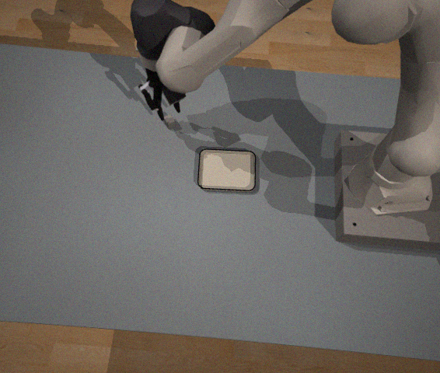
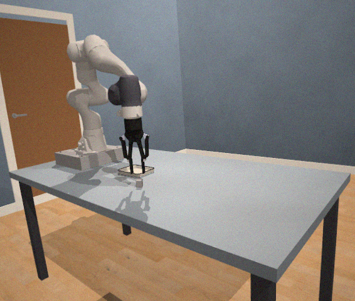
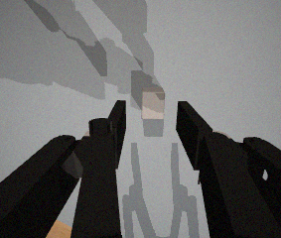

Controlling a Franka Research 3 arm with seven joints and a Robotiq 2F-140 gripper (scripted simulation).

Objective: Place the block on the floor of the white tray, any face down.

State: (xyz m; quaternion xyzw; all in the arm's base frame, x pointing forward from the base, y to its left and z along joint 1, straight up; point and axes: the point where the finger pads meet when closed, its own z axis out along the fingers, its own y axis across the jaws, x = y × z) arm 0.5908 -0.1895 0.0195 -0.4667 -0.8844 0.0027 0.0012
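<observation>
Now: the block 80 mm below my hand. Also, from my hand: white tray 180 mm behind, 150 mm to the left, 80 mm below.
</observation>
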